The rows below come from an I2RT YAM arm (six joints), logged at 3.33 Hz.
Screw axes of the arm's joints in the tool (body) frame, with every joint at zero. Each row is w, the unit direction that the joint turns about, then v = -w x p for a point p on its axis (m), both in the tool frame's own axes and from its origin. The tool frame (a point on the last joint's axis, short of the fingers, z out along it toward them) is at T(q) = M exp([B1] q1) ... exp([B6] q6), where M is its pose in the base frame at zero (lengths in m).
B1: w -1 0 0 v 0 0.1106 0
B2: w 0 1 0 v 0.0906 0 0.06
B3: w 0 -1 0 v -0.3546 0 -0.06
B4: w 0 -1 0 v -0.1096 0 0
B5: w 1 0 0 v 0 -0.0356 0
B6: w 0 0 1 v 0 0 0
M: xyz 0.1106 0 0.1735 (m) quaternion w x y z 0.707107 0 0.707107 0
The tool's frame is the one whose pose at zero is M.
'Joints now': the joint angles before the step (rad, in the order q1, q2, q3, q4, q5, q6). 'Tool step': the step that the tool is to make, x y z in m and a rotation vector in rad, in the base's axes. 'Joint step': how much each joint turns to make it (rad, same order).
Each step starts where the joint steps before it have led.
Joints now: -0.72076, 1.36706, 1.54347, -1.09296, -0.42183, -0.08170
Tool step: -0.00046, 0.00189, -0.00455, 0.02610, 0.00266, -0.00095
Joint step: 0.00279, -0.00717, -0.02218, 0.00209, -0.01200, 0.01514
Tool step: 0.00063, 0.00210, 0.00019, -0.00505, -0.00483, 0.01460
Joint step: 0.00720, -0.00407, -0.00358, 0.00353, -0.00392, -0.00696
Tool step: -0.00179, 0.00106, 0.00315, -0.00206, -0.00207, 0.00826
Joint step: -0.00218, -0.00202, 0.01206, -0.01516, -0.00611, -0.00936
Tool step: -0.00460, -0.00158, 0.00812, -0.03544, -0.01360, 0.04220
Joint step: -0.01937, 0.00219, 0.03463, -0.02805, -0.02306, -0.06652
